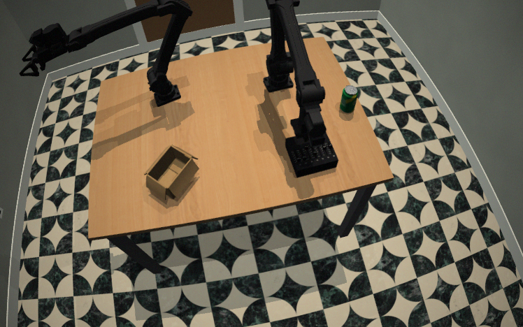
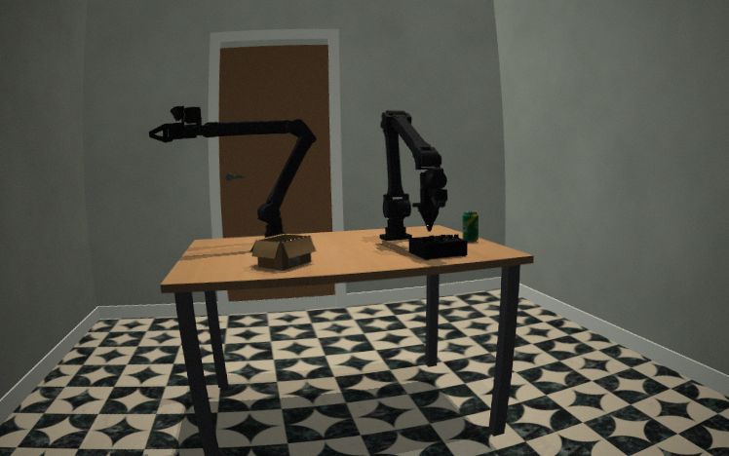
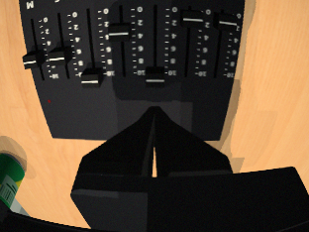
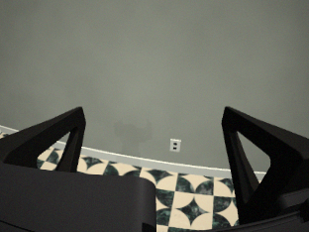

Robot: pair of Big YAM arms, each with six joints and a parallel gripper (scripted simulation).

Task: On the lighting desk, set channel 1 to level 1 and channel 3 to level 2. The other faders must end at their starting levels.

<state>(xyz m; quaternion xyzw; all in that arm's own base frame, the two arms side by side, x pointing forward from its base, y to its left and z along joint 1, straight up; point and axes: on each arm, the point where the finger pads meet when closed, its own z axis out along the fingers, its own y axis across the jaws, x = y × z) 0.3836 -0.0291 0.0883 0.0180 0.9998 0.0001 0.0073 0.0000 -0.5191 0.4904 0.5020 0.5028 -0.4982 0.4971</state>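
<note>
The channel 3 knob lies 2 cm ahead of my left hand and 2 cm below it. Round my left hand: channel 1 fader knob: 7 cm ahead, 3 cm to the right, 2 cm below; channel 2 cap: 6 cm ahead, 1 cm to the right, 2 cm below; channel 4 fader cap: 5 cm ahead, 3 cm to the left, 2 cm below.
</note>
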